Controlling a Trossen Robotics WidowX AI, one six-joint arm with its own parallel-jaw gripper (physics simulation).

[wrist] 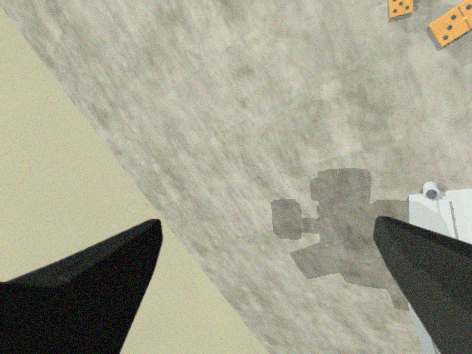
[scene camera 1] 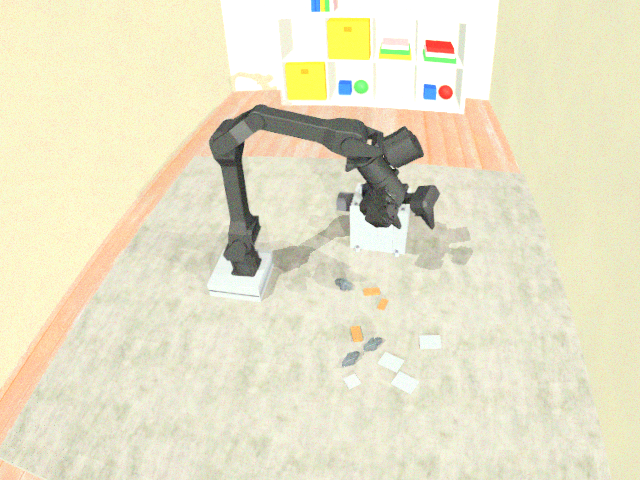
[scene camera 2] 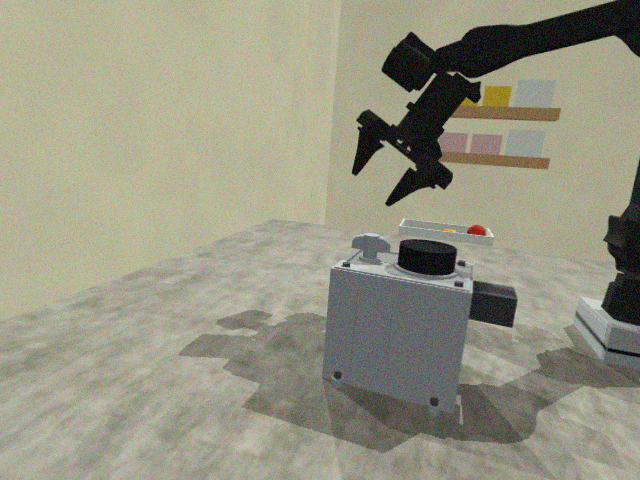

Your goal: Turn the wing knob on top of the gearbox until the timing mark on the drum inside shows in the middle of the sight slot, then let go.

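Frame: origin at the arm's base, x right, y back, z down, level; millimetres.
Where they show: gripper, fingertip midpoint: (wrist: 267,228) (scene camera 1: 416,227) (scene camera 2: 369,189); arm's base at its link origin: (scene camera 1: 246,267) (scene camera 2: 633,318).
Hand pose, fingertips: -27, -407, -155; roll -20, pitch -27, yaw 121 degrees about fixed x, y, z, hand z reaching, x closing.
Observation:
Things, the pixels of their centre, and the offset from my fingertips, as dx, dy, dz. "spot": a spot on its surface instead. Level surfaces: height alone.
- gearbox at the middle of its body: (scene camera 2: 420,309) (scene camera 1: 373,211) -202, +118, +117
- grey wing knob at the middle of its body: (scene camera 2: 371,242) -200, +50, +44
- round black cap at a spot on its surface: (scene camera 2: 427,257) spot: -234, +120, +44
- black block at a spot on its surface: (scene camera 2: 493,303) spot: -226, +193, +85
- mat at its surface level: dz +203
The gearbox (scene camera 1: 374,238) (scene camera 2: 395,330) (wrist: 462,207) is a pale grey upright box; part of it shows at the right edge of the wrist view. The grey wing knob (scene camera 2: 370,246) stands on its top, at the left in the scene camera 2 view, beside a round black cap (scene camera 2: 427,257). In the scene camera 1 view the arm hides the knob. The sight slot and timing mark do not show. My gripper (scene camera 2: 370,190) (wrist: 267,228) is open and empty, tilted, above the gearbox top and apart from the knob.
A black block (scene camera 2: 493,303) sticks out from the gearbox side. Orange dominoes (scene camera 1: 371,291) (wrist: 450,26), grey lumps (scene camera 1: 372,344) and white tiles (scene camera 1: 430,342) lie on the mat (scene camera 1: 180,372). A white tray (scene camera 2: 445,236) with a red ball (scene camera 2: 476,230) stands behind the gearbox in the scene camera 2 view.

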